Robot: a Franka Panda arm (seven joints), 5 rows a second.
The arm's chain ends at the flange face. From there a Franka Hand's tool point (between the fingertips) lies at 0.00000 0.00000 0.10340 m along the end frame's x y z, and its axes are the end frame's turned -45 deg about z.
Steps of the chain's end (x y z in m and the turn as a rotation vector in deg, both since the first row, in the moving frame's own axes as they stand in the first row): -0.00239, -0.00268, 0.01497, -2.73, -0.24, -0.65; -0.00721, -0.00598, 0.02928, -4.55, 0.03, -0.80
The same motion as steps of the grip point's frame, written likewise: -0.00357, -0.00039, 0.01485, -1.76, -2.10, -0.65; -0.00659, -0.00345, 0.02895, -3.24, -3.20, -0.80
